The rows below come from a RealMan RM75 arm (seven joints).
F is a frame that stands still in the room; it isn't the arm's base.
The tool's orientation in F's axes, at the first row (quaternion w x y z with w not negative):
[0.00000, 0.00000, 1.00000, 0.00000]
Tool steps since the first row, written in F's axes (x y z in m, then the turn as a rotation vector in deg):
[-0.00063, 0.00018, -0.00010, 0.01, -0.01, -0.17]
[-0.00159, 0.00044, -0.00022, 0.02, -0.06, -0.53]
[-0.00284, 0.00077, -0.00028, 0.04, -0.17, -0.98]
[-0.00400, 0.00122, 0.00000, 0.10, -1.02, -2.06]
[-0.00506, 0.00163, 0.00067, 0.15, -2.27, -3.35]
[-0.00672, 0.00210, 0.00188, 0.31, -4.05, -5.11]
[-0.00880, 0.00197, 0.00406, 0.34, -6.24, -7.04]
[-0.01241, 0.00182, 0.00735, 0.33, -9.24, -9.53]
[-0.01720, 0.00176, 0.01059, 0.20, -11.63, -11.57]
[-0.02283, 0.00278, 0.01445, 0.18, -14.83, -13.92]
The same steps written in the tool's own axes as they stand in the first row. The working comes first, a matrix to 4 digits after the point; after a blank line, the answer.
The tool's axes in the first row as the columns of a matrix, in F's axes (used below as rounded here):
[-1.0000, 0.0000, 0.0000]
[0.0000, 1.0000, 0.0000]
[0.0000, 0.0000, -1.0000]

[0.00063, 0.00018, 0.00010, -0.01, -0.01, 0.17]
[0.00159, 0.00044, 0.00022, -0.02, -0.06, 0.53]
[0.00284, 0.00077, 0.00028, -0.04, -0.17, 0.98]
[0.00400, 0.00122, 0.00000, -0.10, -1.02, 2.06]
[0.00506, 0.00163, -0.00067, -0.15, -2.27, 3.35]
[0.00672, 0.00210, -0.00188, -0.31, -4.05, 5.11]
[0.00880, 0.00197, -0.00406, -0.34, -6.24, 7.04]
[0.01241, 0.00182, -0.00735, -0.33, -9.24, 9.53]
[0.01720, 0.00176, -0.01059, -0.20, -11.63, 11.57]
[0.02283, 0.00278, -0.01445, -0.18, -14.83, 13.92]

